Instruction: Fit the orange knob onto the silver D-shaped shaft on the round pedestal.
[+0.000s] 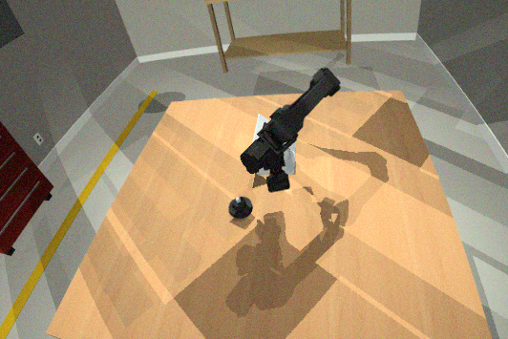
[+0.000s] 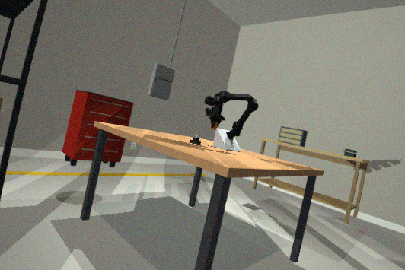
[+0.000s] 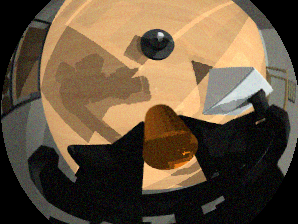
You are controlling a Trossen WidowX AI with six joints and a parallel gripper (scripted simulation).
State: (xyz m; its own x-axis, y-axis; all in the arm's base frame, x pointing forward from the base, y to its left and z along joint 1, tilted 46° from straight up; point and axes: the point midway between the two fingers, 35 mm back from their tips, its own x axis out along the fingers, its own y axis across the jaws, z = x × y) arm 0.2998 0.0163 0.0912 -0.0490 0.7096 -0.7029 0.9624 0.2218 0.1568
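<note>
Right now the dark round pedestal is 150 mm to the right of my gripper tip, 110 mm below it and 10 mm ahead of it. Also, from my gripper tip: orange knob: 30 mm above.
</note>
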